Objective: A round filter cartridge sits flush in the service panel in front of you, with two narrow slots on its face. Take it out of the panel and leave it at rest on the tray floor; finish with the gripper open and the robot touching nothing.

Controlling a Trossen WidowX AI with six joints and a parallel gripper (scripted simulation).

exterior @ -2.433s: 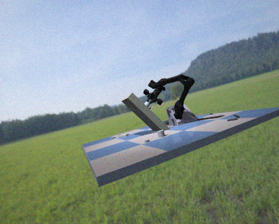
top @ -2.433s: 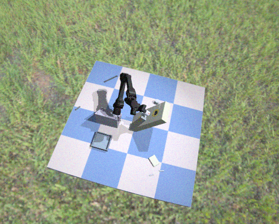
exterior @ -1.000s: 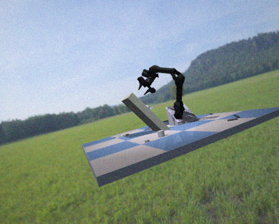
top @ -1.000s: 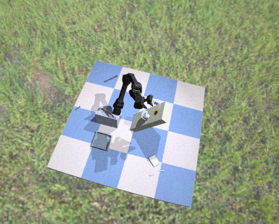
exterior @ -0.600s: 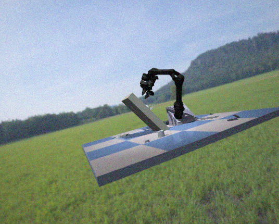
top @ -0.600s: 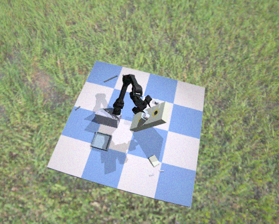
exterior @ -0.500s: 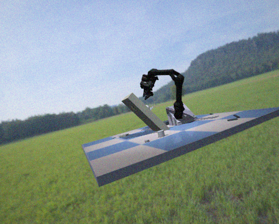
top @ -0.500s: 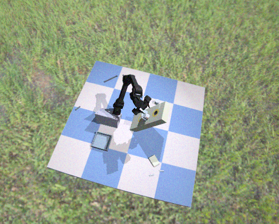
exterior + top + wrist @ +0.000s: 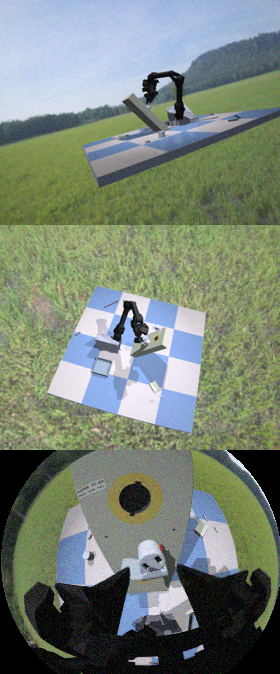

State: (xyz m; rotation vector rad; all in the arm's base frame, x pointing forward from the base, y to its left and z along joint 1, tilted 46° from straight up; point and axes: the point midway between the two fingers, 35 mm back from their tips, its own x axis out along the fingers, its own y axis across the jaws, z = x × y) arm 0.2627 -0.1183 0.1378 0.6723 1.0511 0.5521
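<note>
My gripper tip is now 4 cm above the round grey filter cartridge and 2 cm short of it. The rest, counted from my gripper tip: tray (30 cm to the right, 27 cm behind, 25 cm below); then white block (28 cm to the right, 25 cm below, 24 cm ahead).
</note>
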